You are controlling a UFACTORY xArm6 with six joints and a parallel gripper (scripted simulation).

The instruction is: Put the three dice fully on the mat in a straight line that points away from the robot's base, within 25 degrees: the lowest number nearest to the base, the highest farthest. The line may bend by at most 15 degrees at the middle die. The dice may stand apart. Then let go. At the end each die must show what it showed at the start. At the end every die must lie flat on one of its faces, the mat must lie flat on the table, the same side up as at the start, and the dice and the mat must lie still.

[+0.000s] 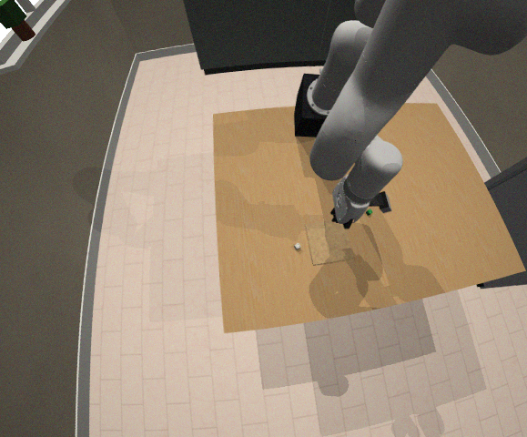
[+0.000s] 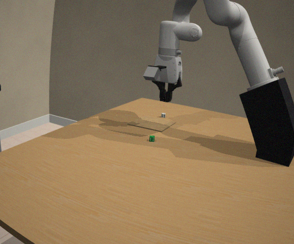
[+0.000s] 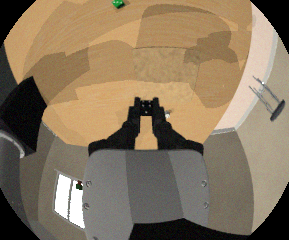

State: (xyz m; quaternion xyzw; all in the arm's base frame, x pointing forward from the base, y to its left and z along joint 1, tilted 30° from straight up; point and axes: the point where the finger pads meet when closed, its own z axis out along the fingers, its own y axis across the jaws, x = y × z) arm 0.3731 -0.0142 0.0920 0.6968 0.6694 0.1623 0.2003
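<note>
The thin tan mat lies 120 mm below my hand and 50 mm ahead of it. Also, from my hand: white die 110 mm to the right, 110 mm below, 60 mm ahead; black die 10 mm below; green die 160 mm to the left, 110 mm below, 40 mm behind.
</note>
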